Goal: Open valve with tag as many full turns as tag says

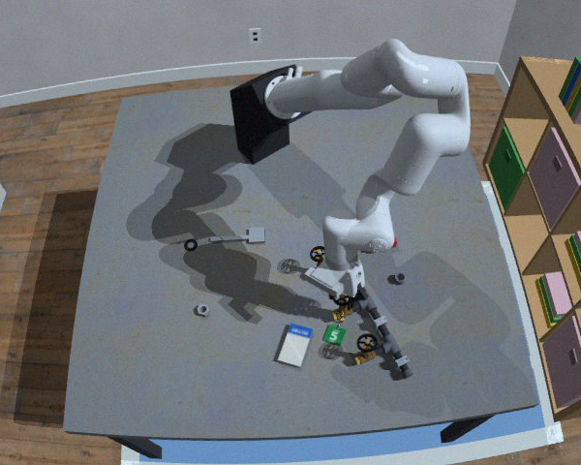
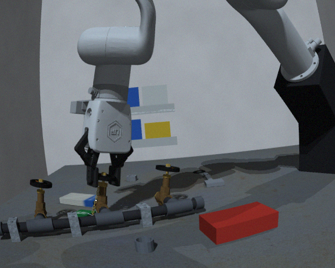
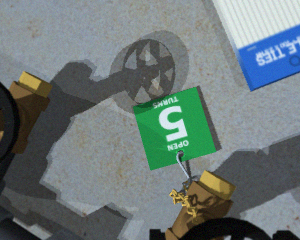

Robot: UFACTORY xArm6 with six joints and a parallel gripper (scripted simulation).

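The green tag lies 90 mm below my hand and 60 mm ahead of it. The rest, counted from my hand: notepad (130 mm ahead, 90 mm to the right, 80 mm below); grey flat tool (320 mm to the right, 160 mm behind, 80 mm below); red block (270 mm behind, 70 mm below, 50 mm to the left).
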